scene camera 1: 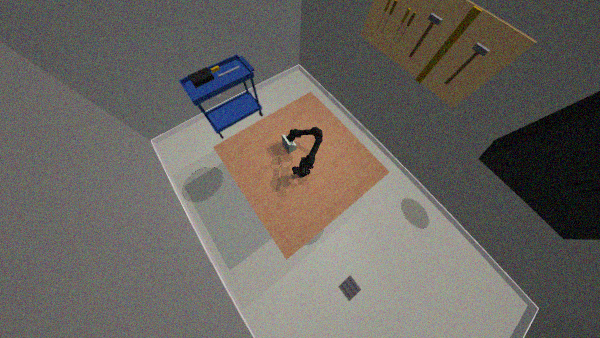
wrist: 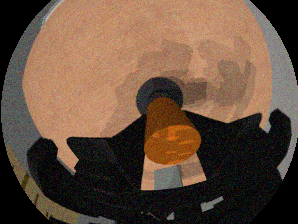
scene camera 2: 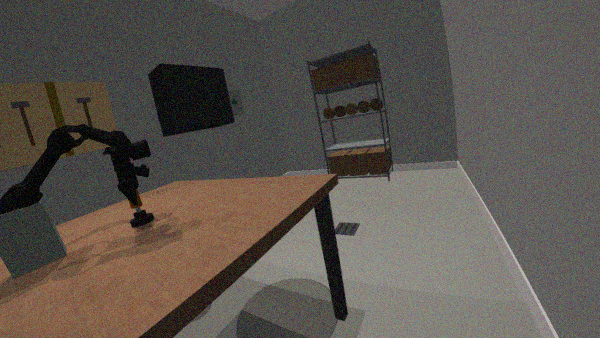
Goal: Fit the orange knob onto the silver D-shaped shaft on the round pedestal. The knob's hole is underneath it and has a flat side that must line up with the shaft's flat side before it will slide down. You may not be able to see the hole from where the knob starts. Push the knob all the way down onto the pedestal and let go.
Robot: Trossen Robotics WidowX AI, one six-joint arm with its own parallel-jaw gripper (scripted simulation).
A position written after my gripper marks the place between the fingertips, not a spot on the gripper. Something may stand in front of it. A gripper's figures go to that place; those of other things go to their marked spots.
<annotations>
My gripper (wrist: 164,115): 0.10 m from the lens. An orange knob (wrist: 170,137) is 0.05 m from the lens. A dark round pedestal (wrist: 153,89) is 0.14 m from the lens. The marked spots on the dark round pedestal and the orange knob are 0.10 m apart.
</annotations>
